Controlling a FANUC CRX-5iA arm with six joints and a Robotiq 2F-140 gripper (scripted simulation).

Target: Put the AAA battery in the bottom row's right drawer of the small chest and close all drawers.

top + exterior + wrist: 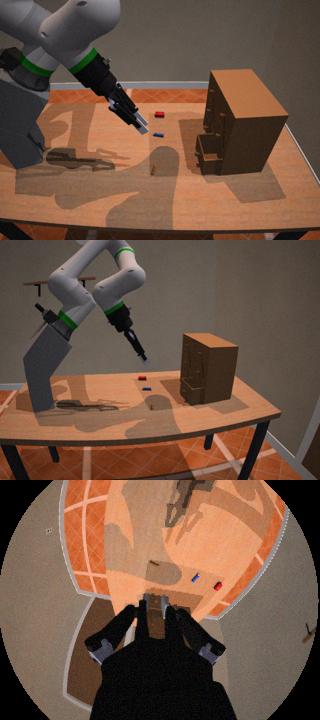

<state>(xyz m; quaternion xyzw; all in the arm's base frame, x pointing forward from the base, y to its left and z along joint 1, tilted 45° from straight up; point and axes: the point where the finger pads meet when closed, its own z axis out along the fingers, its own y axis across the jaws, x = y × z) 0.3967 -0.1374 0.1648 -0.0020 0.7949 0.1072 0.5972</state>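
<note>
The AAA battery lies 240 mm below my hand, 40 mm ahead of it and 10 mm to the right of it. Also, from my hand: red block (340 mm to the left, 240 mm below); then blue cylinder (240 mm below, 190 mm to the left, 30 mm ahead).
</note>
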